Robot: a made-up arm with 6 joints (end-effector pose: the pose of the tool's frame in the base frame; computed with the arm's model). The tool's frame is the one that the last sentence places.
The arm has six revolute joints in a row. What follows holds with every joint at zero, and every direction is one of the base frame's. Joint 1 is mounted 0.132 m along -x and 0.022 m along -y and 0.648 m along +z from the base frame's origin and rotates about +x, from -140.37 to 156.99 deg. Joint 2 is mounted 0.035 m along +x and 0.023 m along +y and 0.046 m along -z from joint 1 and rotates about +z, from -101.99 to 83.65 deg. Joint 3 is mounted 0.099 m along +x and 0.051 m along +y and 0.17 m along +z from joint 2 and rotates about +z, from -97.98 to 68.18 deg. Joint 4 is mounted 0.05 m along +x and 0.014 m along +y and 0.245 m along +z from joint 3 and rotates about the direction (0.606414, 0.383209, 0.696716), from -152.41 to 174.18 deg. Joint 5 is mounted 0.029 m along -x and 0.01 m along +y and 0.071 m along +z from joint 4 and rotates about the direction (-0.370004, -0.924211, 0.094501), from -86.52 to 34.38 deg. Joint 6 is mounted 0.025 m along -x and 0.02 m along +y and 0.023 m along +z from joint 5 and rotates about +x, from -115.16 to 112.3 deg. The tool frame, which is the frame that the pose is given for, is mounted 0.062 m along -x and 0.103 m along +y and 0.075 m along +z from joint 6; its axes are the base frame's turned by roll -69.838, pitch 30.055 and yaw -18.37 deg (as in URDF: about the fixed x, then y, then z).
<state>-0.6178 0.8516 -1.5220 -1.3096 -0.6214 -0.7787</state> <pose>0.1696 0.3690 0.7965 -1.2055 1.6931 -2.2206</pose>
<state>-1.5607 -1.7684 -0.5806 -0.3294 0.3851 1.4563</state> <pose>0.0663 0.4938 0.6946 -0.9257 -1.4676 -1.7150</pose>
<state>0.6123 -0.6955 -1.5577 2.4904 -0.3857 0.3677</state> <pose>-0.2120 -0.4226 0.8836 1.0874 -0.2887 0.4795</pose>
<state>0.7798 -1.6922 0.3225 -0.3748 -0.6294 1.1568</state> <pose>-0.0148 -0.4903 1.0290 1.4404 1.0261 -1.0347</pose>
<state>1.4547 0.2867 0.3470 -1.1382 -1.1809 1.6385</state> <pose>-0.0959 -0.5435 0.8493 2.1354 0.5498 0.5181</pose>
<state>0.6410 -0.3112 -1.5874 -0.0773 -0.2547 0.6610</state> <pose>0.1002 -0.3453 1.1566 0.9255 1.3246 -1.2621</pose>
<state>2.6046 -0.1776 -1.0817 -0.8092 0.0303 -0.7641</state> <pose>0.2270 -0.2652 0.4122 -0.2216 1.8356 1.4276</pose>
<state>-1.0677 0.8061 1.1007 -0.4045 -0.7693 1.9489</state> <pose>-0.0272 0.5016 0.8322 -0.4225 2.0458 0.6793</pose>
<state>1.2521 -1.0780 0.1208 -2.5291 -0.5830 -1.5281</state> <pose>0.1171 -0.3353 0.5298 0.5905 -2.0008 -0.0757</pose>
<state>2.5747 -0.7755 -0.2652 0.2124 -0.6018 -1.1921</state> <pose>0.0819 -0.3872 0.2881 0.6445 0.5111 1.5085</pose>
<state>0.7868 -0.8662 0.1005 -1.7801 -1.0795 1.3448</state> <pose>0.1439 -0.2905 1.0739 0.9920 0.5882 -1.7439</pose>
